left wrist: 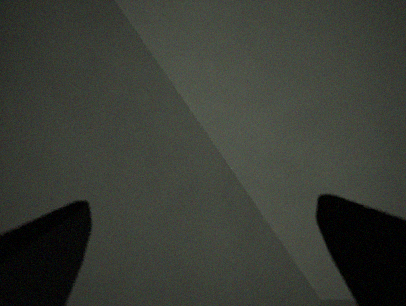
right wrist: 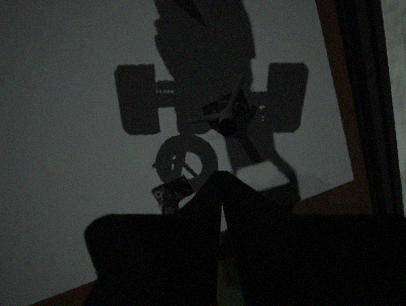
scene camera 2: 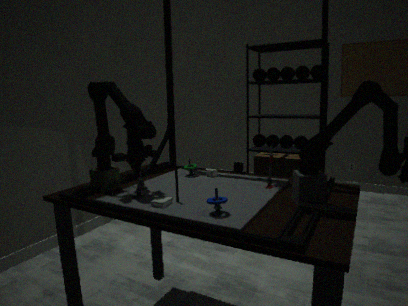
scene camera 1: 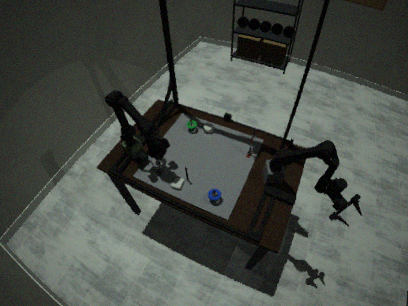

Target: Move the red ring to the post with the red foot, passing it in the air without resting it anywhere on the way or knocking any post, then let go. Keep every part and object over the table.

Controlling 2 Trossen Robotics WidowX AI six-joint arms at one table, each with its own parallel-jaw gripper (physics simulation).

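Places are measured from the left arm's base along level axes (x ahead, y left, z up), in centimetres.
Where they show: left gripper, fingertip midpoint: (left wrist: 205,210) (scene camera 1: 355,221); right gripper, fingertip midpoint: (right wrist: 220,177) (scene camera 2: 136,176) (scene camera 1: 156,159); left arm's base, link origin: (scene camera 2: 309,172) (scene camera 1: 275,166); right arm's base, link origin: (scene camera 2: 104,168) (scene camera 1: 130,142).
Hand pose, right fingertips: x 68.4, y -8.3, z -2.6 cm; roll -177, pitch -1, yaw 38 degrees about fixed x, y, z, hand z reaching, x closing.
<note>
Things, the pixels of their top centre, and the offset from my right fingertips. "pt": a spot on its surface instead.
- post with the red foot, surface spot: (scene camera 2: 270,186) (scene camera 1: 249,155) pt dx -56.6, dy -7.6, dz -7.3 cm
- post's dark foot, surface spot: (right wrist: 172,192) pt dx -0.3, dy -6.7, dz -6.5 cm
- blue ring, top centre: (scene camera 2: 217,198) (scene camera 1: 214,193) dx -33.6, dy +21.7, dz -2.5 cm
- green ring, top centre: (scene camera 2: 190,165) (scene camera 1: 191,123) dx -19.4, dy -31.5, dz -2.5 cm
- thin dark post, top centre: (scene camera 2: 176,166) (scene camera 1: 185,166) dx -18.2, dy +9.5, dz +6.1 cm
- white block, top centre: (scene camera 2: 161,199) (scene camera 1: 177,182) dx -12.6, dy +12.2, dz -5.9 cm
The post with the red foot (scene camera 1: 248,155) (scene camera 2: 270,186) stands upright near the mat's far right corner. The red ring itself does not show in any view; its round shadow falls on the mat in the right wrist view. A post's dark foot (right wrist: 172,192) shows there, its upper part hidden by the fingers. My right gripper (scene camera 2: 139,167) (right wrist: 220,177) is shut above the left part of the mat, close over that post, with nothing visible between its fingertips. My left gripper (scene camera 1: 354,219) (left wrist: 205,210) is open and empty, out beyond the right side of the table.
A blue ring (scene camera 1: 210,194) (scene camera 2: 211,201) sits on a post near the front. A green ring (scene camera 1: 192,123) (scene camera 2: 190,166) sits on a post at the back left. A thin dark post (scene camera 1: 187,175) (scene camera 2: 177,186) stands beside a white block (scene camera 1: 177,183) (scene camera 2: 162,202) (right wrist: 262,175).
</note>
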